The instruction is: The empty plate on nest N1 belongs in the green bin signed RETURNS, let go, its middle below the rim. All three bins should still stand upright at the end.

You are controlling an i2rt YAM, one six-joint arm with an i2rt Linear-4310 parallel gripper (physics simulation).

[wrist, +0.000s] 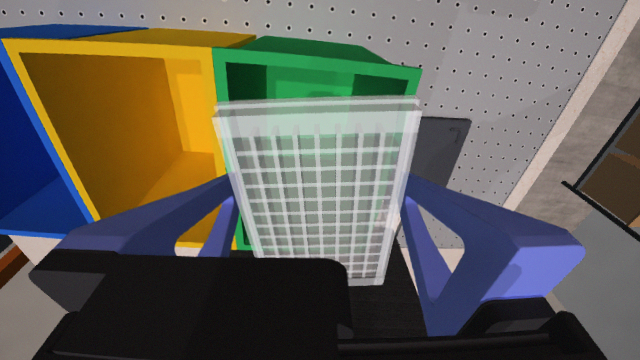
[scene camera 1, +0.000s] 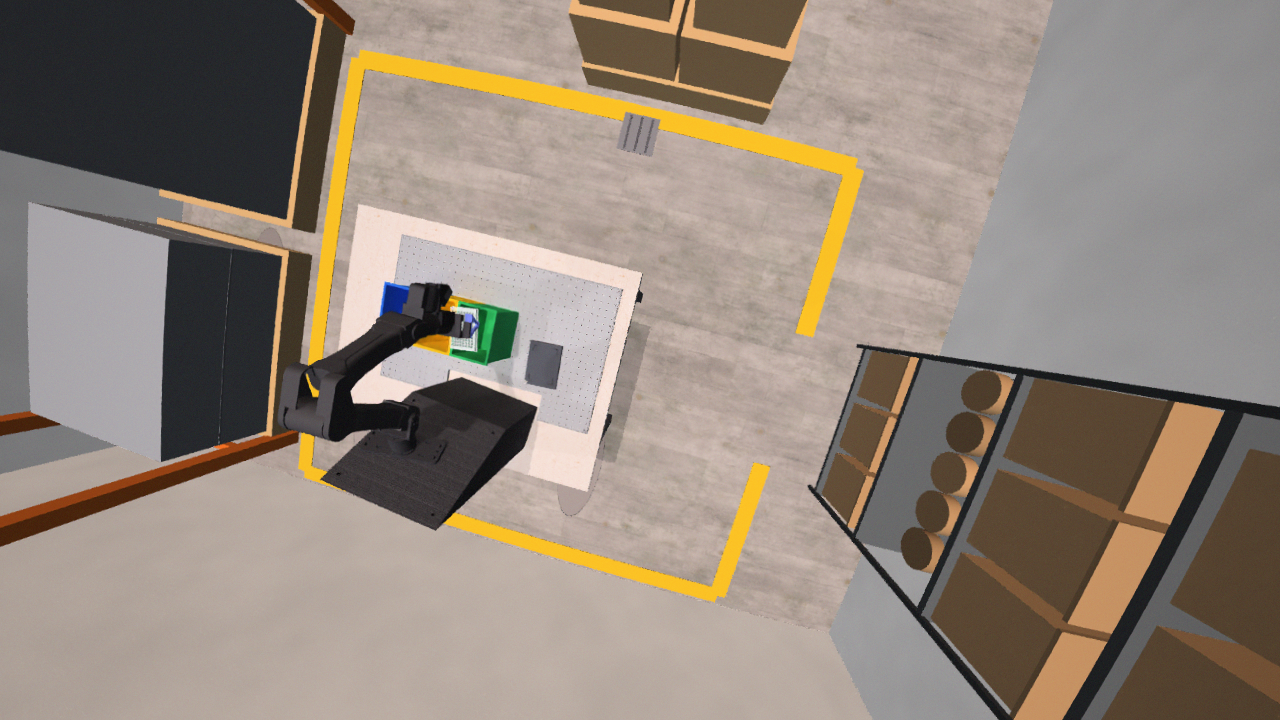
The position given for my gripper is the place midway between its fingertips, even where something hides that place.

In view: my gripper (wrist: 319,180), a green bin (scene camera 1: 497,326) and a gridded plate (wrist: 314,177).
The green bin shows as well in the wrist view (wrist: 269,67).
